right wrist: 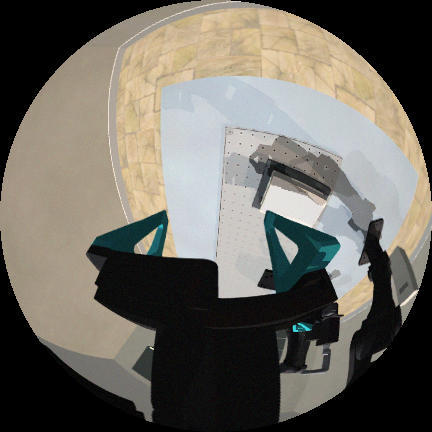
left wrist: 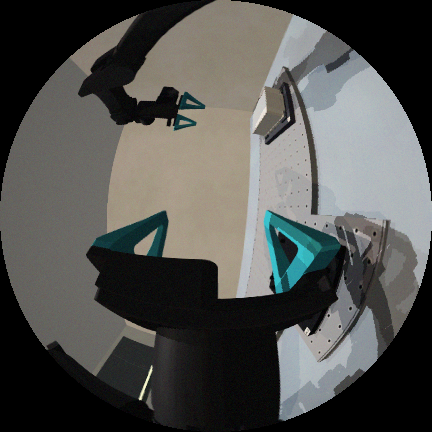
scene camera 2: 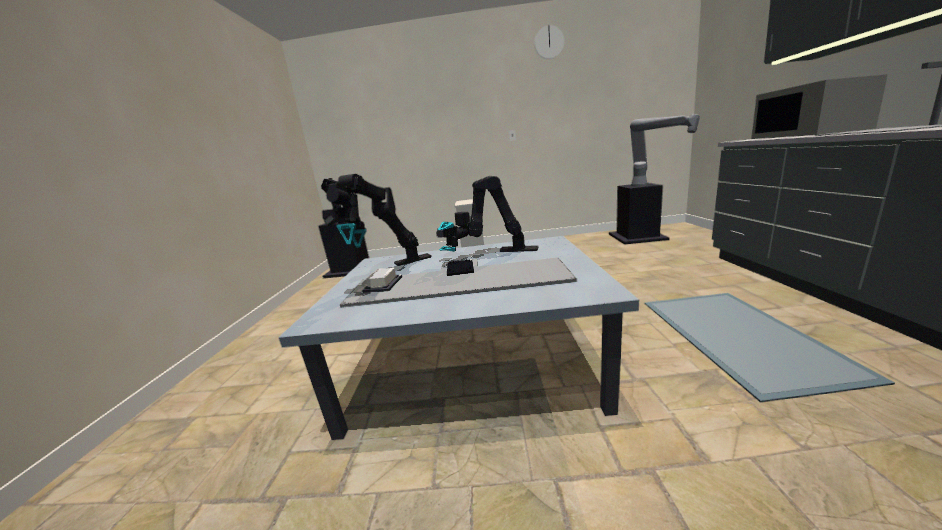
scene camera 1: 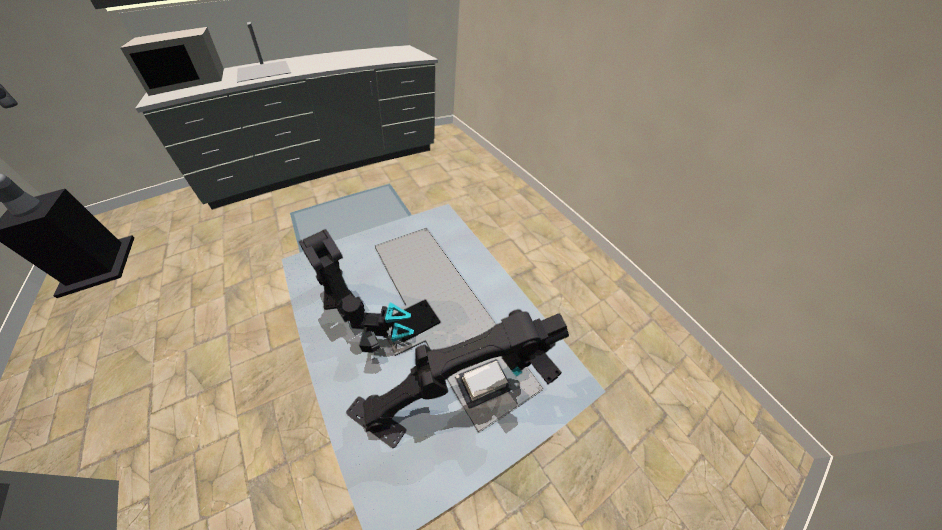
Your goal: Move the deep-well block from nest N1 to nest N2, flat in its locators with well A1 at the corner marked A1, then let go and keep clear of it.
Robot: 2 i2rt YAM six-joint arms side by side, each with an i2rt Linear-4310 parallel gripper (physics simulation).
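Frame: origin at the left arm's base, x back, y right, z up, level; metres.
Seen in the pictures: left gripper, between the fingertips: (left wrist: 215,215) (scene camera 2: 439,240) (scene camera 1: 412,324); right gripper, between the fingertips: (right wrist: 215,215) (left wrist: 199,115) (scene camera 2: 353,246); left arm's base, origin of its link: (scene camera 2: 519,249); right arm's base, origin of its link: (right wrist: 370,243) (scene camera 2: 413,260) (scene camera 1: 375,421).
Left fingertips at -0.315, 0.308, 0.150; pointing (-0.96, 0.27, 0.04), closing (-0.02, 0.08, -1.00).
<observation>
Offsets run from my left fingertips to a thing's middle, as dx, dy, dz. Level surfaces: height alone.
The white deep-well block {-0.210, +0.203, -0.104} (scene camera 1: 485,378) (scene camera 2: 382,276) (left wrist: 269,111) (right wrist: 291,201) sits in a black nest {-0.210, +0.203, -0.128} (left wrist: 291,119) (right wrist: 259,194) at one end of the perforated plate. The other black nest {-0.012, -0.090, -0.126} (scene camera 1: 426,315) (scene camera 2: 459,266) (right wrist: 265,279) holds no block. Nest labels, well A1 and the A1 corner mark are too small to read. My left gripper (scene camera 1: 411,322) (scene camera 2: 440,237) (left wrist: 215,215) is open and empty beside and above the blockless nest. My right gripper (scene camera 2: 353,244) (left wrist: 199,115) (right wrist: 215,215) is open and empty, high above the table and off to one side of the block.
The grey perforated plate {dz -0.137} (scene camera 1: 421,257) (scene camera 2: 526,276) (right wrist: 235,200) lies on the pale blue table {dz -0.150} (scene camera 1: 388,487) (scene camera 2: 461,315). In scene camera 1 the right arm's links (scene camera 1: 474,349) pass above the plate close to the block. A counter (scene camera 1: 342,118) stands beyond the table.
</observation>
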